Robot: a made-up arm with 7 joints. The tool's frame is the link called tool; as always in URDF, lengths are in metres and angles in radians.
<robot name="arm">
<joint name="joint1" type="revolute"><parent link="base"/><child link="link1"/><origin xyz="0.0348 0.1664 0.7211" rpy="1.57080 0.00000 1.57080"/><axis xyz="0 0 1"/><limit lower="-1.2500" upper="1.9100"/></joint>
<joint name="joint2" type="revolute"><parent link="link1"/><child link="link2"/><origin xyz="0.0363 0.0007 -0.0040" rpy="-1.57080 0.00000 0.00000"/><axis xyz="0 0 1"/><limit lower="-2.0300" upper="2.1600"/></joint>
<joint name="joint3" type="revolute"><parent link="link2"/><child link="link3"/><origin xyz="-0.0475 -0.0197 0.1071" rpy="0.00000 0.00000 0.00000"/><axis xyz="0 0 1"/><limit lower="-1.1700" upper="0.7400"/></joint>
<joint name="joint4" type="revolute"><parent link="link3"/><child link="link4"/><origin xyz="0.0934 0.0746 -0.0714" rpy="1.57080 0.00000 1.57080"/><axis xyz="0 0 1"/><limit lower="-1.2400" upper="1.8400"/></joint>
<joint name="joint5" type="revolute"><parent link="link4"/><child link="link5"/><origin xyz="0.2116 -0.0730 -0.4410" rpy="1.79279 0.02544 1.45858"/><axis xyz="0 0 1"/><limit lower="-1.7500" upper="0.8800"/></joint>
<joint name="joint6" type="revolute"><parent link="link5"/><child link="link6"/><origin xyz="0.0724 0.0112 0.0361" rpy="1.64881 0.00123 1.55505"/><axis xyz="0 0 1"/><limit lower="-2.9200" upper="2.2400"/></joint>
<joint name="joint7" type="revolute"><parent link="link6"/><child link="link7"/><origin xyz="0.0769 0.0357 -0.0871" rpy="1.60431 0.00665 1.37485"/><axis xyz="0 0 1"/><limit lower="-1.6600" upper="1.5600"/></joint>
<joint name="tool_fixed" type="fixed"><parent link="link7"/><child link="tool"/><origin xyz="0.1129 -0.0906 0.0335" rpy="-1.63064 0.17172 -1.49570"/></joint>
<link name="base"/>
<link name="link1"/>
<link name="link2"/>
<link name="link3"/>
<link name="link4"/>
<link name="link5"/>
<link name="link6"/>
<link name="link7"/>
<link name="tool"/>
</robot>
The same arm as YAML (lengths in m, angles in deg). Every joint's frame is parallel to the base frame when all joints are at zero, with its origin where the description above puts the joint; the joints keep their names.
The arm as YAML. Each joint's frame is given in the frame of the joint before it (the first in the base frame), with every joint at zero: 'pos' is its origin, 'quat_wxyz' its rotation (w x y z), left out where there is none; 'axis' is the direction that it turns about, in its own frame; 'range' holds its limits. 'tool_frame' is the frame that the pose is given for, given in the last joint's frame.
length_unit: m
angle_unit: deg
joints:
  - joint: joint1
    pos: [0.0348, 0.1664, 0.7211]
    axis: [1.0, 0.0, 0.0]
    range: [-71.62, 109.43]
  - joint: joint2
    pos: [-0.004, 0.0363, 0.0007]
    axis: [0.0, 0.0, 1.0]
    range: [-116.31, 123.76]
  - joint: joint3
    pos: [0.0197, -0.0475, 0.1071]
    axis: [0.0, 0.0, 1.0]
    range: [-67.04, 42.4]
  - joint: joint4
    pos: [-0.0746, 0.0934, -0.0714]
    axis: [0.0, 1.0, 0.0]
    range: [-71.05, 105.42]
  - joint: joint5
    pos: [-0.2116, -0.441, -0.073]
    axis: [-0.968699, -0.2201, -0.1148]
    range: [-100.27, 50.42]
  - joint: joint6
    pos: [-0.0456, 0.0011, 0.0678]
    axis: [-0.0326, -0.0236, 0.99919]
    range: [-167.3, 128.34]
  - joint: joint7
    pos: [-0.049, 0.0691, -0.0871]
    axis: [-0.0268, 0.999582, -0.0108]
    range: [-95.11, 89.38]
tool_frame:
  pos: [-0.11, 0.0295, -0.0954]
  quat_wxyz: [0.095714, 0.689884, -0.03272, -0.716818]

